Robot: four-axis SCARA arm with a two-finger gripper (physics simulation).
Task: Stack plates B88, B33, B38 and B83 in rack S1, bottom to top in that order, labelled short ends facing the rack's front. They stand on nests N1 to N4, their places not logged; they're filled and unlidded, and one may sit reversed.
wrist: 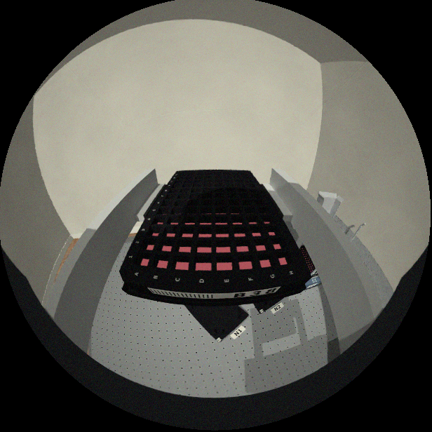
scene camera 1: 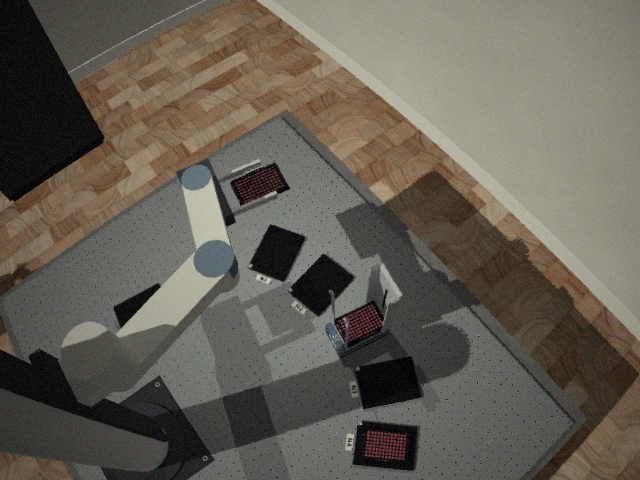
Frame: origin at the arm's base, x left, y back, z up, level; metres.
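Where they show: gripper, fingertip midpoint: [scene camera 1: 268,178]; arm's base at its link origin: [scene camera 1: 146,446].
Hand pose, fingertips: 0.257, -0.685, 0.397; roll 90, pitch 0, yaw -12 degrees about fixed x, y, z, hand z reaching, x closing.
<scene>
Each offset is from my fingertips to the top centre of the thing, as dx, dy, dz. "spot": to the spot under its first point. Level surfaces: height alone.
My gripper [scene camera 1: 258,187] [wrist: 213,176] is shut on plate B38 @(+0.005, +0.025, -0.006) [scene camera 1: 264,180] [wrist: 224,249], filled with red wells, above the table's far part. Its B38 label faces the wrist camera. Rack S1 @(spot: -0.344, +0.062, -0.336) [scene camera 1: 336,339] [wrist: 313,281], with a blue base and upright posts, stands away to the right, apart from my gripper. A red-welled plate @(-0.354, -0.017, -0.306) [scene camera 1: 361,321] [wrist: 307,259] sits in it; its label and any plate beneath cannot be made out. Another filled plate @(-0.657, +0.141, -0.358) [scene camera 1: 385,445] lies on nest N4, label unreadable. Nests N1 @(+0.003, +0.024, -0.363) [scene camera 1: 277,252] [wrist: 216,320], N2 @(-0.169, -0.017, -0.363) [scene camera 1: 321,284] [wrist: 263,305] and N3 @(-0.524, +0.021, -0.363) [scene camera 1: 388,382] show black without red wells.
A tall pale bracket @(spot: -0.359, -0.082, -0.109) [scene camera 1: 386,281] [wrist: 329,202] stands behind the rack. A black block @(+0.070, +0.470, -0.315) [scene camera 1: 136,304] lies partly hidden under the arm [scene camera 1: 170,294]. The perforated table @(dz -0.384) [scene camera 1: 170,227] [wrist: 150,345] ends not far beyond the held plate.
</scene>
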